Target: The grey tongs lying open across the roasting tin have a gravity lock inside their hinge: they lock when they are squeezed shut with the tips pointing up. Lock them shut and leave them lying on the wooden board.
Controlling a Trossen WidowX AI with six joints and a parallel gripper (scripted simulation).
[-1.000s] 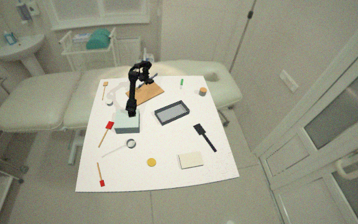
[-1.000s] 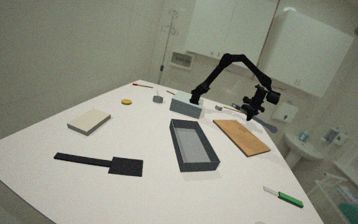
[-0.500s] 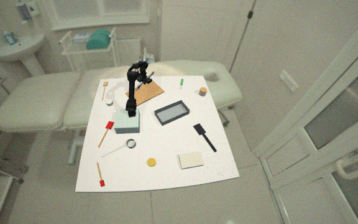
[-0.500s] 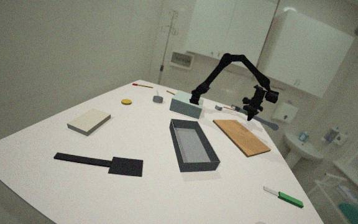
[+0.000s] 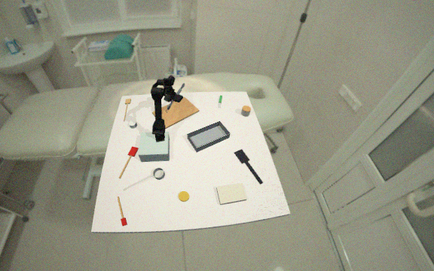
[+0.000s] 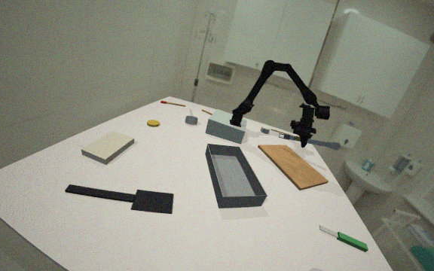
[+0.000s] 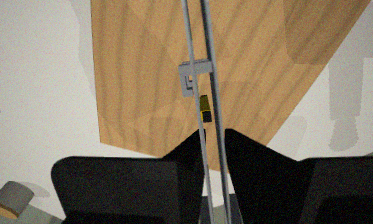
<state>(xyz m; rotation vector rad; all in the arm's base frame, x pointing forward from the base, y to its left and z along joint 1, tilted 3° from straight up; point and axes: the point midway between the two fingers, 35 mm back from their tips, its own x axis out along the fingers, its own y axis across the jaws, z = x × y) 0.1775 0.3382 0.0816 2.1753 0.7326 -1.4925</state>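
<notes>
The yellow slider lies 30 mm behind my gripper tip, 30 mm to the right of it and 30 mm above it. Also, from my gripper tip: wooden board 10 mm behind, 10 mm to the right, 110 mm below; green-handled knife 430 mm ahead, 10 mm to the left, 110 mm below; roasting tin 190 mm ahead, 380 mm to the right, 90 mm below.
</notes>
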